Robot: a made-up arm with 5 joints.
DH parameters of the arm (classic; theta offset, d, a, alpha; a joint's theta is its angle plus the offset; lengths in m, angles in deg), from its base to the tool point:
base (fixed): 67.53 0 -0.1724 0
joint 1: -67.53 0.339 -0.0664 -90
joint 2: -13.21 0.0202 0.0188 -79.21
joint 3: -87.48 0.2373 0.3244 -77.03
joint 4: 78.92 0.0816 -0.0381 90
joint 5: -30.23 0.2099 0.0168 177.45
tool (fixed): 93.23 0.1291 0 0
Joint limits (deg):
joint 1: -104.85..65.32
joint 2: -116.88..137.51
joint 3: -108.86..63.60
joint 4: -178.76..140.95
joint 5: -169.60..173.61
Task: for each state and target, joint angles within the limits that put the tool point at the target. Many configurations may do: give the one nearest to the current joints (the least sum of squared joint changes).
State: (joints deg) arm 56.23 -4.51 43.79 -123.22 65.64
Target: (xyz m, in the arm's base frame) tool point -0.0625 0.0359 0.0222
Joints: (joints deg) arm 54.21 22.53 61.64 -131.69 66.58
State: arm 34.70 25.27 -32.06 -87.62 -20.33
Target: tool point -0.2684 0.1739 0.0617
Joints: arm 13.65 9.33 -27.73 -71.36 -18.43
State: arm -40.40 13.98 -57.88 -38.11 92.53
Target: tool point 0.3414 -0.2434 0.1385
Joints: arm -84.54 -25.42 -15.18 -70.37 96.58
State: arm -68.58 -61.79 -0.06 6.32 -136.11
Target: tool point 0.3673 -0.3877 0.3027
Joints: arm -92.08 -53.00 -2.47 -21.16 -134.04
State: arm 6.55 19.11 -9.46 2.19 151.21
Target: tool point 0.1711 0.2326 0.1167
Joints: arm -8.31 8.28 15.96 0.59 149.25
